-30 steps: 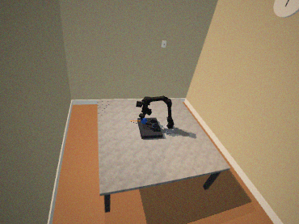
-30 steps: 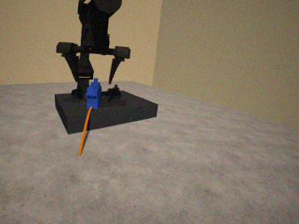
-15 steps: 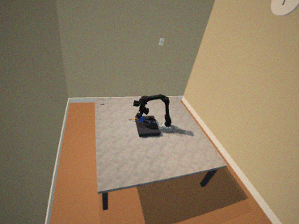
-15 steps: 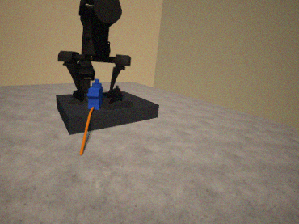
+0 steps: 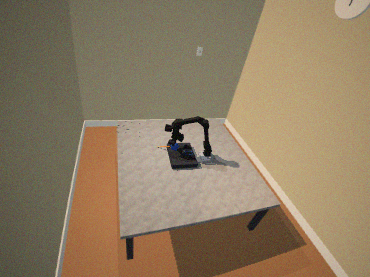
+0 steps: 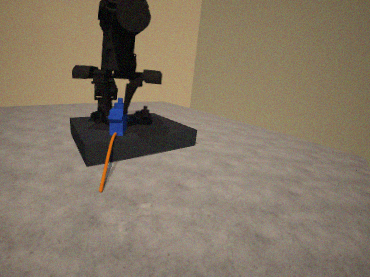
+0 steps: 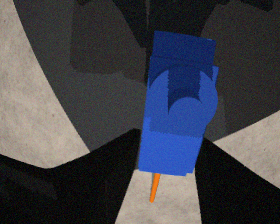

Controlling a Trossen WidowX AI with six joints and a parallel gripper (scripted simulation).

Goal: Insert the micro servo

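Now: gripper tip 30 mm past the dark robot deck, 70 mm to the right of it and 70 mm above it.
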